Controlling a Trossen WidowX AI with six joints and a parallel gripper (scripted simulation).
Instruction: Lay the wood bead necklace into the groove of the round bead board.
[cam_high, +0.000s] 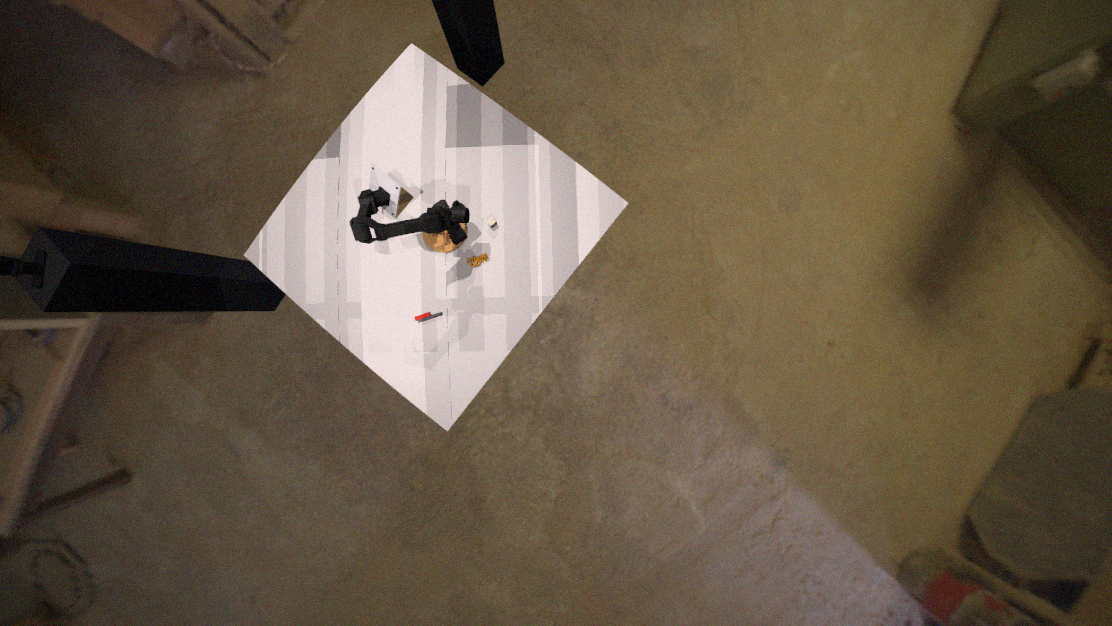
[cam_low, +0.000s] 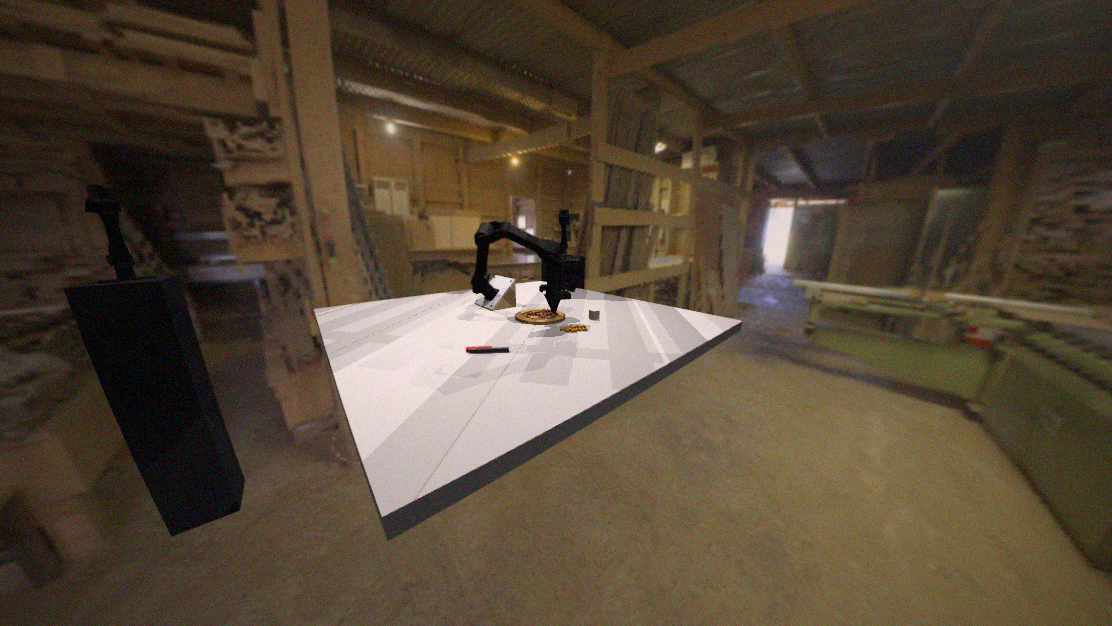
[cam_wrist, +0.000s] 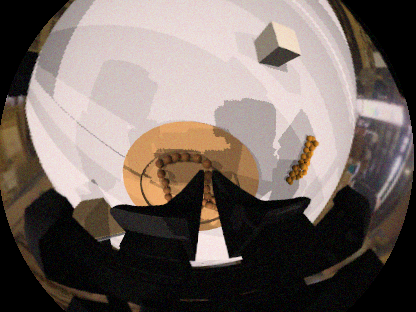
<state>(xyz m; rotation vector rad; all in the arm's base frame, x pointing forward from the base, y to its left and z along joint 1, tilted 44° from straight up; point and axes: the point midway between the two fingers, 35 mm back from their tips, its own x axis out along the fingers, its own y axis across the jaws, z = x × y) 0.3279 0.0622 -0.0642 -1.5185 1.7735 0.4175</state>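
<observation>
My gripper tip is 11 cm short of the small grey cube and 12 cm to the right of it. From my gripper tip the other things lie so: black marker: 14 cm ahead, 38 cm to the right, 1 cm below.
</observation>
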